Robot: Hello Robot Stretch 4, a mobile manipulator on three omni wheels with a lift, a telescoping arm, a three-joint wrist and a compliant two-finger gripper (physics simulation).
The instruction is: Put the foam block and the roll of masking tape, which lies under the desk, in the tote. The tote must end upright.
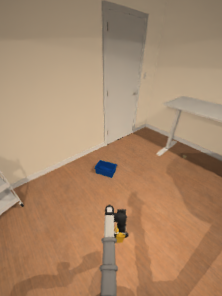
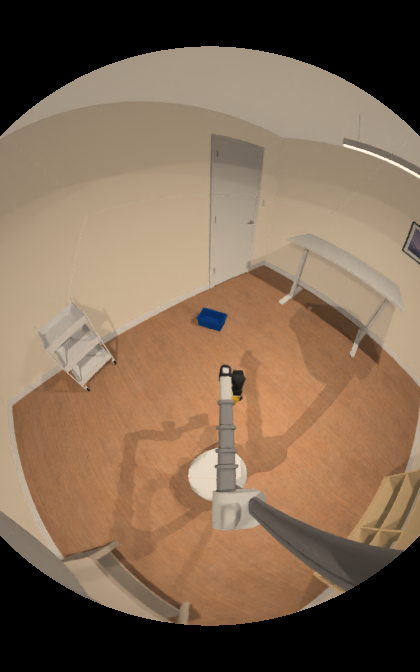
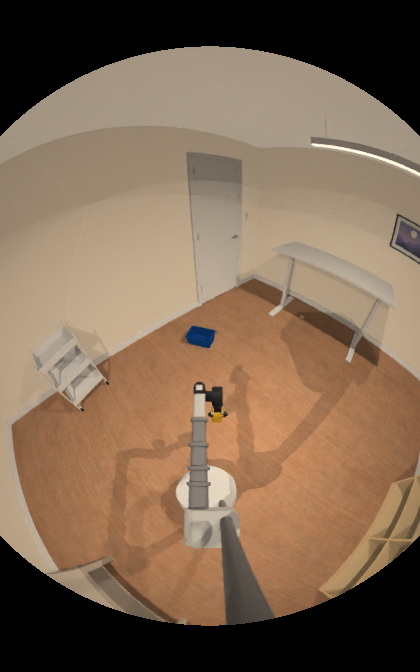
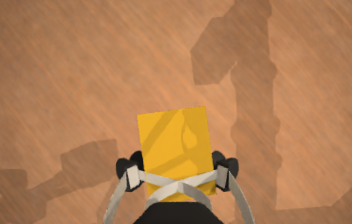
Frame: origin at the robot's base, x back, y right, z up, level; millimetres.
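Where they show: gripper, fingertip midpoint: (image 1: pixel 120 235) (image 4: pixel 178 163).
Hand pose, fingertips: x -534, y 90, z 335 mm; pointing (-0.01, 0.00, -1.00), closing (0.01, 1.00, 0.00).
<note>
Each offset is from my fingertips to the top centre of the thing. Level surfaces: height alone.
My gripper (image 4: pixel 178 163) (image 3: pixel 217 414) is shut on the yellow foam block {dx -18, dy -8, dz +54 mm} (image 4: pixel 176 145) (image 3: pixel 217 417) (image 1: pixel 120 237) (image 2: pixel 236 399), with a fingertip against each side of it. The block's lower end is partly hidden by the finger straps. The blue tote {dx -1065, dy -158, dz -242 mm} (image 1: pixel 106 169) (image 2: pixel 212 319) (image 3: pixel 200 337) stands upright on the floor beyond the gripper, in front of the door. A tiny tan thing {dx -1451, dy +1297, dz -333 mm} (image 1: pixel 184 156) (image 2: pixel 309 308) (image 3: pixel 301 316), which looks like the roll of masking tape, lies on the floor under the white desk {dz +588 mm} (image 1: pixel 197 107) (image 2: pixel 350 262) (image 3: pixel 340 266), near its left leg.
The desk's left leg (image 1: pixel 174 128) (image 2: pixel 300 270) and right leg (image 2: pixel 370 321) (image 3: pixel 364 325) stand on long feet. A white cart (image 2: pixel 82 348) (image 3: pixel 75 370) stands at the left wall. A wooden shelf unit (image 2: pixel 376 528) (image 3: pixel 390 539) is at the lower right. The door (image 1: pixel 122 75) is beyond the tote.
</note>
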